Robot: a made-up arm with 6 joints.
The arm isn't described. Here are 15 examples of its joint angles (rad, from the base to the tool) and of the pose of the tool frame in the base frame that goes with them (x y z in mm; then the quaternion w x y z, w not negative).
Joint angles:
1: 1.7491 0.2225 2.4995 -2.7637 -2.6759 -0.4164
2: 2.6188 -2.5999 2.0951 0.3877 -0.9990 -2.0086
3: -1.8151 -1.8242 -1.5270 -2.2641 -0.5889 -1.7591
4: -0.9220 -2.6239 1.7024 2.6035 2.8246 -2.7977
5: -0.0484 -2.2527 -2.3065 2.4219 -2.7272 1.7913
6: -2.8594 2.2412 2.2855 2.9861 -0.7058 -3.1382
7: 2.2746 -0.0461 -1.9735 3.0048 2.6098 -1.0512
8: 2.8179 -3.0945 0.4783 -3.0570 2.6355 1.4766
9: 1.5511 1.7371 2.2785 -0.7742 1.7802 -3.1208
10: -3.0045 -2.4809 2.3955 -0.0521 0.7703 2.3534
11: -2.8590 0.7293 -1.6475 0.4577 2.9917 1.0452
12: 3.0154 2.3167 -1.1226 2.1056 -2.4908 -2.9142
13: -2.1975 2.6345 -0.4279 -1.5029 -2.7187 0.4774
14: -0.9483 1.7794 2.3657 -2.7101 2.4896 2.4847
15: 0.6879 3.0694 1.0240 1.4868 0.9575 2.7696
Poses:
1: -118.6 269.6 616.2 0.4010 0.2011 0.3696 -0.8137
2: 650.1 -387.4 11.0 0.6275 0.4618 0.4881 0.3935
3: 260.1 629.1 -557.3 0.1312 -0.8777 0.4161 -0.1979
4: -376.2 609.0 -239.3 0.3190 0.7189 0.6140 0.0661
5: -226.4 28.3 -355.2 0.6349 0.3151 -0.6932 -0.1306
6: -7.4 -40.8 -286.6 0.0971 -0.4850 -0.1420 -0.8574
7: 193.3 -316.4 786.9 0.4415 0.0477 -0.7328 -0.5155
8: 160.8 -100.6 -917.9 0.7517 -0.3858 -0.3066 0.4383
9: 39.6 352.7 -136.9 0.7526 -0.0739 0.3996 -0.5182
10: 448.3 16.7 204.9 0.8846 0.1401 -0.3052 -0.3236
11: -203.2 -118.3 1058.5 0.2385 0.8564 -0.1167 -0.4428
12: -953.2 134.3 -183.8 0.4060 -0.7713 0.4415 -0.2129
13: -328.0 -620.3 -679.2 0.8638 -0.2792 0.3743 -0.1891
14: 283.1 -362.3 -201.9 0.3076 0.0674 0.7172 -0.6217
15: -410.3 -147.4 -869.4 0.0926 0.7092 -0.3689 -0.5936
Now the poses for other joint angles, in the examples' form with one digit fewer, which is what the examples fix.
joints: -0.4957 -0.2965 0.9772 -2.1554 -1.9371 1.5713
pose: 161 74 1295 0.446 -0.674 0.589 0.000
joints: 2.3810 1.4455 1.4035 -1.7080 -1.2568 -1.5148
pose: -774 513 -187 0.270 -0.191 -0.794 0.510
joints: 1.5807 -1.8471 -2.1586 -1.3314 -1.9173 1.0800
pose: -155 -387 -258 0.117 0.552 -0.004 -0.825
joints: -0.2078 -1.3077 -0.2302 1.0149 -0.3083 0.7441
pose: -1334 300 436 0.403 -0.568 -0.491 0.522
